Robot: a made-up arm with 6 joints. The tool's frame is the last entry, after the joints.
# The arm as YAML. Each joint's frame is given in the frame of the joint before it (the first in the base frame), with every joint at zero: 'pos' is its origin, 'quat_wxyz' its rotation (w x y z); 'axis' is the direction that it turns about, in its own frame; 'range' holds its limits. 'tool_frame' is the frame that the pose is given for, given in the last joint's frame.
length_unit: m
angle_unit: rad
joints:
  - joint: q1
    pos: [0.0, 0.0, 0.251]
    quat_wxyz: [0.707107, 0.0, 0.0, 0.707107]
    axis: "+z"
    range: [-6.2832, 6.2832]
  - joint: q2
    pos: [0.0, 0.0, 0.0]
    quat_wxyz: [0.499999, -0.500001, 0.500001, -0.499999]
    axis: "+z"
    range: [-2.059, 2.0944]
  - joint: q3
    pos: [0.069, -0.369, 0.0]
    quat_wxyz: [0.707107, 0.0, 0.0, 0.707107]
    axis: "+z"
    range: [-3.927, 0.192]
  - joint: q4
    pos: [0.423, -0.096, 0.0]
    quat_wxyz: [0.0, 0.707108, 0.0, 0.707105]
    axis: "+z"
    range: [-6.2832, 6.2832]
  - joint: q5
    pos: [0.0, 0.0, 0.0]
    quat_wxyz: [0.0, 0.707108, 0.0, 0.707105]
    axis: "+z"
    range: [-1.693, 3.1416]
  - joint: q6
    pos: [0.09, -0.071, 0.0]
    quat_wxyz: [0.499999, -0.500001, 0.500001, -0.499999]
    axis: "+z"
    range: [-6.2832, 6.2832]
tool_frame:
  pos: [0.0, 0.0, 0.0]
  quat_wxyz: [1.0, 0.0, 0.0, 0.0]
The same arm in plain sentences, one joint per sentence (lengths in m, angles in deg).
The arm has six revolute joints in a row. What follows holds with every joint at zero, and every direction is one of the base frame's.
Joint 1 is mounted 0.251 m along +z from the base frame's origin and turns about +z, from -360 to 360 deg.
Joint 2 is mounted at the same point as joint 1 and turns about +y, from -117.97 to 120 deg.
Joint 3 is mounted 0.069 m along +x and 0.369 m along +z from joint 2 and turns about +y, from -225 to 11 deg.
Joint 4 is mounted 0.096 m along +x and 0.423 m along -z from joint 3 and turns about -z, from -360 to 360 deg.
Joint 5 is mounted at the same point as joint 4 and turns about +y, from -97 to 180 deg.
Joint 6 is mounted 0.071 m along +x and 0.09 m along -z from joint 5 and turns about -z, from -360 to 360 deg.
The tool frame, which is the frame that the pose is given for, is mounted at the same point as joint 6; its axes are the base frame's turned by roll 180, pitch 0 and yaw 0 deg (as in URDF: about the fixed x, then y, then z).

